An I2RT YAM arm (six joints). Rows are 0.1 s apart.
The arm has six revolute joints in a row. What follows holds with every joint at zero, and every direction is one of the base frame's. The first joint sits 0.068 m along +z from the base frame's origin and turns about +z. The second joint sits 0.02 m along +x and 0.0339 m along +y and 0.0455 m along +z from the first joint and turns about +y. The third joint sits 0.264 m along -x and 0.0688 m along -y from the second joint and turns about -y. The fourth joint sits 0.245 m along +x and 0.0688 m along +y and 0.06 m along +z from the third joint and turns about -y. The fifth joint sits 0.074 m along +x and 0.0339 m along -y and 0.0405 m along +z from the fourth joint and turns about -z. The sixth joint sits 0.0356 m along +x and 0.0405 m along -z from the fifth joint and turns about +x. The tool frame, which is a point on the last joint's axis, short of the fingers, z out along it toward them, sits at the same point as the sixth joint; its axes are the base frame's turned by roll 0, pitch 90 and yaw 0 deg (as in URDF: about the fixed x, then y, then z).
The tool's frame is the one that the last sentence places.
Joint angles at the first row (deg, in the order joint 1, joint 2, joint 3, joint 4, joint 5, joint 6):
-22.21 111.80 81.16 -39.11 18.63 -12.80
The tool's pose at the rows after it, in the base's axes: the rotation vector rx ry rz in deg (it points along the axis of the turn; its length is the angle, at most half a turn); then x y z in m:
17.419 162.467 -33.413 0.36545 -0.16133 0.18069
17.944 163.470 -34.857 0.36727 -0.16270 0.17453
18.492 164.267 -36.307 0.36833 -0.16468 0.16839
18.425 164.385 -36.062 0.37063 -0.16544 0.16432
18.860 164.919 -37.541 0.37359 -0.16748 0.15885
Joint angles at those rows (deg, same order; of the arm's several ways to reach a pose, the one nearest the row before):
-22.24 112.69 81.65 -39.11 18.06 -13.18
-22.21 113.93 82.06 -39.33 19.30 -12.91
-22.32 115.03 82.25 -39.25 20.46 -12.75
-22.31 115.85 82.51 -38.80 20.31 -12.74
-22.32 117.20 83.23 -38.76 21.45 -12.57

